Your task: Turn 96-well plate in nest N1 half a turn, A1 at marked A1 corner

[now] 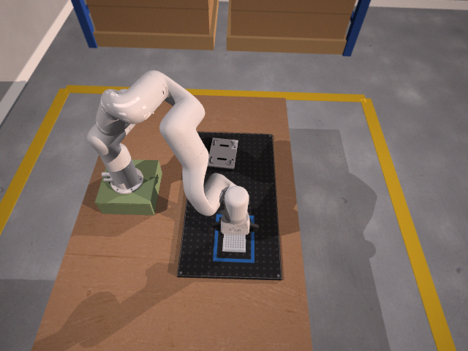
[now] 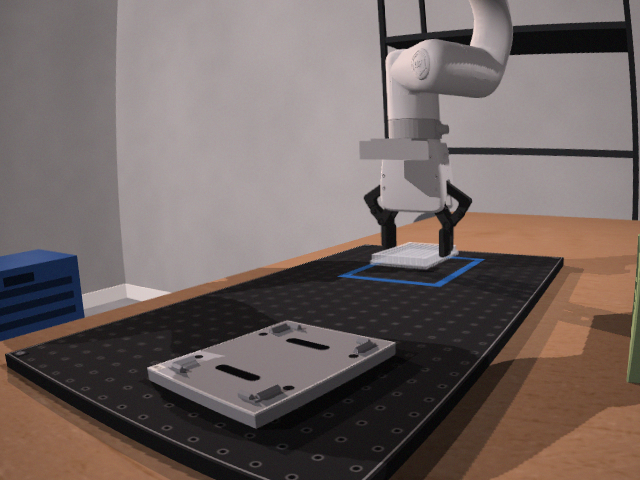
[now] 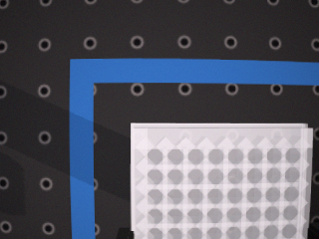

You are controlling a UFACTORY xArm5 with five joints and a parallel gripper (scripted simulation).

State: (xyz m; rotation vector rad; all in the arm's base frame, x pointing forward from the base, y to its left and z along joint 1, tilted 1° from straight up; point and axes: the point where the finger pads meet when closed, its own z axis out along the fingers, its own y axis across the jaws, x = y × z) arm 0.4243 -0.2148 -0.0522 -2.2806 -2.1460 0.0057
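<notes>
The 96-well plate lies 10 mm below my hand. From my hand the other things lie so: grey plate nest: 40 mm behind, 410 mm to the left, 20 mm below; then A1 label: 20 mm ahead, 480 mm to the left, 20 mm below.
</notes>
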